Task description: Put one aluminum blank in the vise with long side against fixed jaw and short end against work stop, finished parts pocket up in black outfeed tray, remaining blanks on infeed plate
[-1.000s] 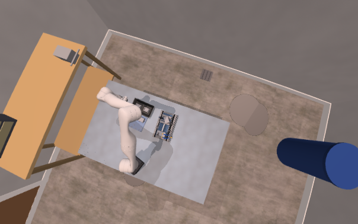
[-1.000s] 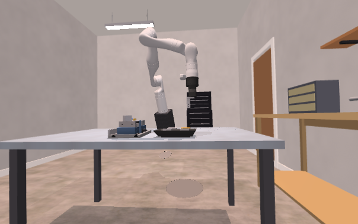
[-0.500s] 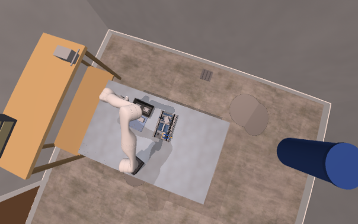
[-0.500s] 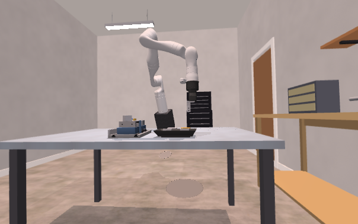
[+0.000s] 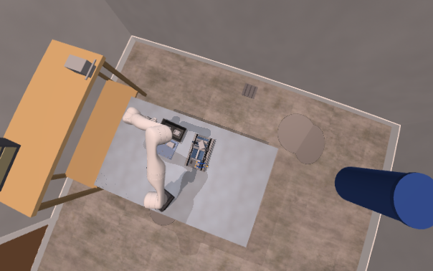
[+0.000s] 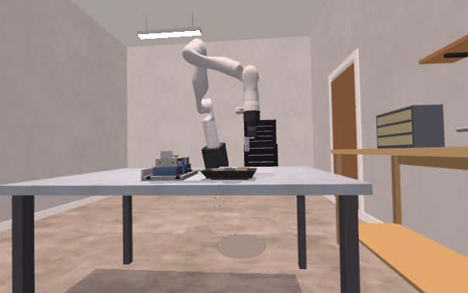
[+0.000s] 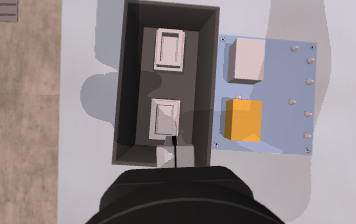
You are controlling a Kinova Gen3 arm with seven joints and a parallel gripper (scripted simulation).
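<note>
Right now the vise is 120 mm behind my hand, 370 mm to the right of it and 100 mm below it. The rest, counted from my hand: yellow brass blank 110 mm behind, 20 mm to the right, 110 mm below.
</note>
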